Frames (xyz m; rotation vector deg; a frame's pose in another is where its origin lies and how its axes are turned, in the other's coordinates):
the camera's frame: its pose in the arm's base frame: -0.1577 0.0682 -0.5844 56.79 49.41 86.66
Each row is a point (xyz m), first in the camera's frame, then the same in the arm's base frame.
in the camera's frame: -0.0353 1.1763 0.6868
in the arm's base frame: 0.0266 -0.1422 0.7492
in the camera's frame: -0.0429 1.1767 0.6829
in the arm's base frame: 0.0234 -0.1499 0.7469
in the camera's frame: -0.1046 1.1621 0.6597
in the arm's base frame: 0.0121 -0.2088 0.7160
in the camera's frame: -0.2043 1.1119 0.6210
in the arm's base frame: 0.0028 -0.2999 0.6413
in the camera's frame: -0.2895 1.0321 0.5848
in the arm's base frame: 0.0062 -0.3720 0.5427
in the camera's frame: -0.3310 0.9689 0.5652
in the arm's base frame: 0.0153 -0.4033 0.4718
